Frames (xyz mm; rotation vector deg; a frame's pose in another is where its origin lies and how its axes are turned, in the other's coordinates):
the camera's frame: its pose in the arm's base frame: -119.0 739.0 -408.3 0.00 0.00 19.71
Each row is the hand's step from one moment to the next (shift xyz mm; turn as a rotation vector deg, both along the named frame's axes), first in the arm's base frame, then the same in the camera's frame.
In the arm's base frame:
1: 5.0 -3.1 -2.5 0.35 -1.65 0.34
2: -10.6 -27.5 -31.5 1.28 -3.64 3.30
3: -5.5 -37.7 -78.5 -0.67 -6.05 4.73
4: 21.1 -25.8 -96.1 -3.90 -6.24 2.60
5: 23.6 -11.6 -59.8 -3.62 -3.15 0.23
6: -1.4 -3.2 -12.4 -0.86 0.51 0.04
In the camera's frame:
1: 3.7 -4.6 -2.5 -0.23 -1.67 0.34
2: -19.3 -22.3 -31.5 -0.02 -3.86 3.30
3: -17.9 -33.6 -78.5 -2.67 -5.47 4.73
4: 11.2 -31.4 -96.1 -5.78 -4.56 2.60
5: 18.3 -18.9 -59.8 -4.47 -1.74 0.23
6: -2.4 -2.5 -12.4 -0.64 0.77 0.04

